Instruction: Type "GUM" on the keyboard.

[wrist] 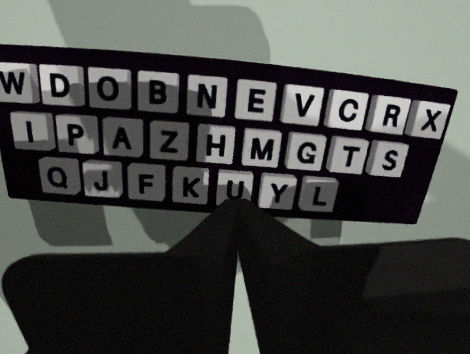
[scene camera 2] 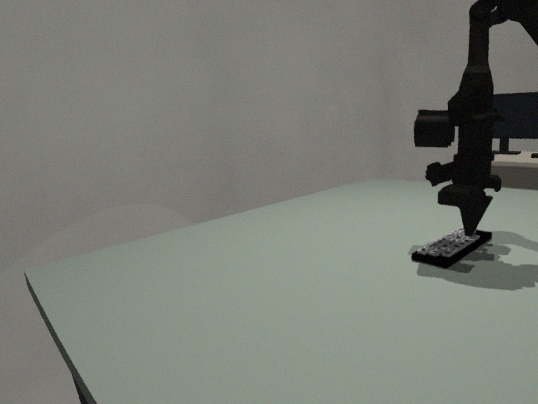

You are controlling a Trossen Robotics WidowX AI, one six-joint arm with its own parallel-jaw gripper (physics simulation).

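Frame: origin at the arm's base, x right, y down, z ahead, level; centimetres.
Seen in the pictures: gripper, fingertip midpoint: (wrist: 235,209) (scene camera 2: 468,235).
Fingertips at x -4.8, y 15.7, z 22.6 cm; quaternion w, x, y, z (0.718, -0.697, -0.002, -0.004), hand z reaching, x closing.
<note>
A point is followed by its place in that frame.
A black keyboard (scene camera 2: 446,261) {x -15.2, y 17.2, z 22.8 cm} (wrist: 382,202) {x 2.4, y 17.2, z 21.9 cm} with pale letter keys lies flat on the table. In the wrist view the U key (wrist: 235,181) {x -4.8, y 16.7, z 23.4 cm} is in the bottom row, the G key (wrist: 306,151) {x -1.8, y 16.7, z 24.7 cm} and the M key (wrist: 261,149) {x -3.7, y 16.7, z 24.8 cm} in the middle row. My gripper (scene camera 2: 469,234) {x -4.8, y 15.7, z 22.6 cm} (wrist: 235,209) {x -4.8, y 15.7, z 22.6 cm} is shut and empty and points straight down. In the wrist view its tips cover the lower part of the U key, between the K key (wrist: 190,187) {x -6.7, y 16.7, z 23.2 cm} and the Y key (wrist: 276,191) {x -3.0, y 16.7, z 22.9 cm}. Whether the tips touch the key cannot be told.
The pale green table (scene camera 2: 225,300) {x -43.8, y 18.5, z 42.9 cm} has its left edge at the far left of the scene view. A dark monitor (scene camera 2: 517,116) stands on another desk (scene camera 2: 517,175) behind the arm. Shadows of the arm fall across the keyboard and the table beside it.
</note>
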